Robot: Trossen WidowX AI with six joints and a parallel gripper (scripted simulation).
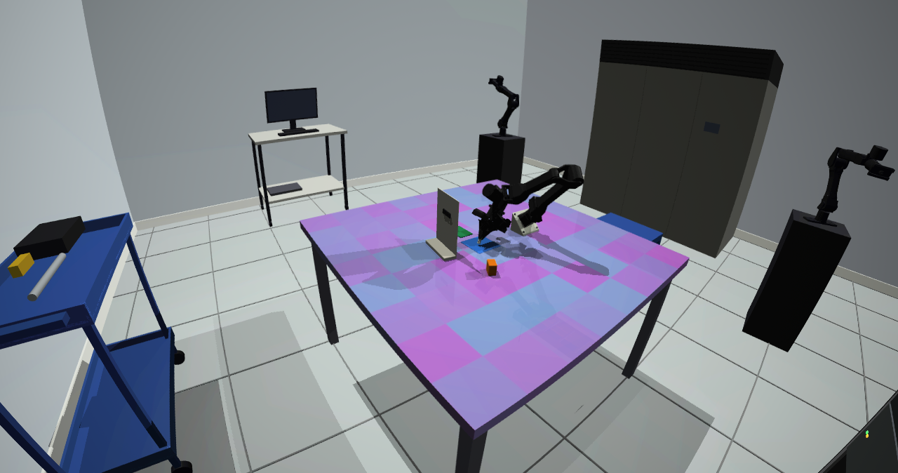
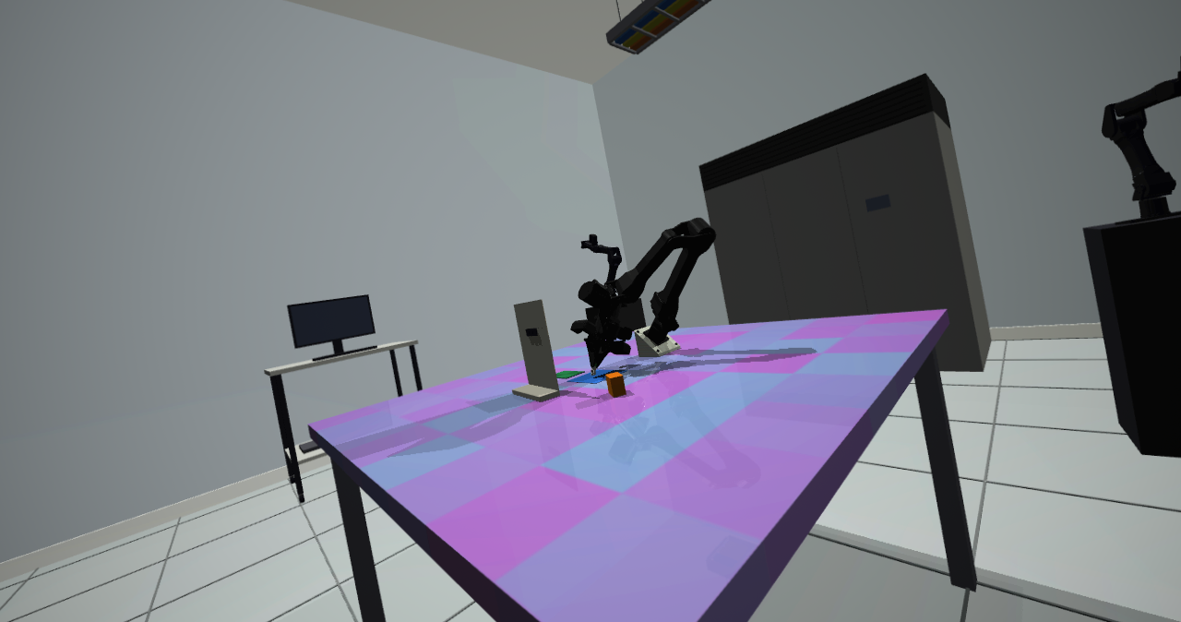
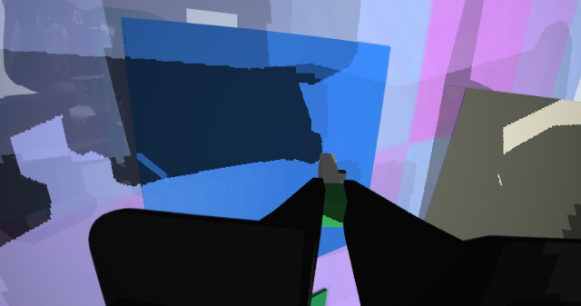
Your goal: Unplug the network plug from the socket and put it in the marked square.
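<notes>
Now: the blue square 2 cm below my gripper tip and 1 cm behind it. Also, from my gripper tip: green plug (right at my gripper tip); thin white tab (1 cm ahead); green patch (14 cm to the right, 2 cm below, 2 cm behind).
</notes>
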